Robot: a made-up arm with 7 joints. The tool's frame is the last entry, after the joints.
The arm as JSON. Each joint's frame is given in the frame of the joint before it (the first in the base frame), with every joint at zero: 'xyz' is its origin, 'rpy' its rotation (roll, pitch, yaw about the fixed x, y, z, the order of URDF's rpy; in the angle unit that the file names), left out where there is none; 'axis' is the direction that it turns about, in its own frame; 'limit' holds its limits. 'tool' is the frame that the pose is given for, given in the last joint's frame.
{
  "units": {
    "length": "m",
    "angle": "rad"
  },
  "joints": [
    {
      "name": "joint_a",
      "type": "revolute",
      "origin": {
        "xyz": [
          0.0,
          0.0,
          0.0
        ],
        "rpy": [
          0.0,
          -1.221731,
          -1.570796
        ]
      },
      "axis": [
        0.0,
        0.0,
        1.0
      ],
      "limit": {
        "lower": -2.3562,
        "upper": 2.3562
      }
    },
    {
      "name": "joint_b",
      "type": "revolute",
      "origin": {
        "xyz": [
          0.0,
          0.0,
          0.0
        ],
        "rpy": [
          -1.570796,
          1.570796,
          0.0
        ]
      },
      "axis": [
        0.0,
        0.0,
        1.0
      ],
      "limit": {
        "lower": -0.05,
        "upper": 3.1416
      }
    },
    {
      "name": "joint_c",
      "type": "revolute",
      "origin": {
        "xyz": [
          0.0,
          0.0,
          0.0
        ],
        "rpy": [
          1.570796,
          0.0,
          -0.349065
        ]
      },
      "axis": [
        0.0,
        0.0,
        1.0
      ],
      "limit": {
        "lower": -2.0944,
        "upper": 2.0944
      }
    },
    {
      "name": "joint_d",
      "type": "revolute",
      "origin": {
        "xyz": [
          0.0,
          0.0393,
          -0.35
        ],
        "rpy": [
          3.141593,
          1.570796,
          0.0
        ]
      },
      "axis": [
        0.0,
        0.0,
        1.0
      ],
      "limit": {
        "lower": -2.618,
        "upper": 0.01
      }
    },
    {
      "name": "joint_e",
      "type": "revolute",
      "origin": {
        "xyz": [
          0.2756,
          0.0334,
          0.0
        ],
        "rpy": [
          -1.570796,
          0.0,
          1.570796
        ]
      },
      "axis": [
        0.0,
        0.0,
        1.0
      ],
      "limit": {
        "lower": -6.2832,
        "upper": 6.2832
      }
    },
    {
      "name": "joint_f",
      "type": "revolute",
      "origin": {
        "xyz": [
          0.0,
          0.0,
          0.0
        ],
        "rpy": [
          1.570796,
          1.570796,
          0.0
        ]
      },
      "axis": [
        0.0,
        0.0,
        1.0
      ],
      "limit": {
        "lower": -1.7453,
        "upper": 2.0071
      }
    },
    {
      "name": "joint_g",
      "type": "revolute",
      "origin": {
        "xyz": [
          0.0,
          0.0,
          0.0
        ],
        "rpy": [
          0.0,
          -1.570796,
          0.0
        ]
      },
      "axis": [
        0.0,
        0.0,
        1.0
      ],
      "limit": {
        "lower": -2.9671,
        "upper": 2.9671
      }
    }
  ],
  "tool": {
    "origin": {
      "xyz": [
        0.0,
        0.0,
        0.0
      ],
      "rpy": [
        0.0,
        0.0,
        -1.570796
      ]
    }
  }
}
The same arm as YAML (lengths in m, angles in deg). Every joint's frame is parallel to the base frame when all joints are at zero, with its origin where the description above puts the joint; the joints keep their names.
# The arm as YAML. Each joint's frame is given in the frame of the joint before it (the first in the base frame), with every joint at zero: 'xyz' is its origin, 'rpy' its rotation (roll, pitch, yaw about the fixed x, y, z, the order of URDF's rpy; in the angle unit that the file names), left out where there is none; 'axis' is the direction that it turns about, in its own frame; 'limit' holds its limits. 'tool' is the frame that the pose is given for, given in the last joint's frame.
units:
  length: m
  angle: deg
joints:
  - name: joint_a
    type: revolute
    origin:
      xyz: [0.0, 0.0, 0.0]
    axis: [0.0, 0.9397, 0.342]
    limit:
      lower: -135.0
      upper: 135.0
  - name: joint_b
    type: revolute
    origin:
      xyz: [0.0, 0.0, 0.0]
    axis: [1.0, 0.0, 0.0]
    limit:
      lower: -2.86
      upper: 180.0
  - name: joint_c
    type: revolute
    origin:
      xyz: [0.0, 0.0, 0.0]
    axis: [0.0, 0.0, 1.0]
    limit:
      lower: -120.0
      upper: 120.0
  - name: joint_d
    type: revolute
    origin:
      xyz: [0.0393, 0.0, -0.35]
    axis: [0.0, 1.0, 0.0]
    limit:
      lower: -150.0
      upper: 0.57
  - name: joint_e
    type: revolute
    origin:
      xyz: [-0.0334, 0.0, -0.2756]
    axis: [0.0, 0.0, 1.0]
    limit:
      lower: -360.0
      upper: 360.0
  - name: joint_f
    type: revolute
    origin:
      xyz: [0.0, 0.0, 0.0]
    axis: [0.0, 1.0, 0.0]
    limit:
      lower: -100.0
      upper: 115.0
  - name: joint_g
    type: revolute
    origin:
      xyz: [0.0, 0.0, 0.0]
    axis: [0.0, 0.0, 1.0]
    limit:
      lower: -170.0
      upper: 170.0
tool:
  origin:
    xyz: [0.0, 0.0, 0.0]
    rpy: [0.0, 0.0, 0.0]

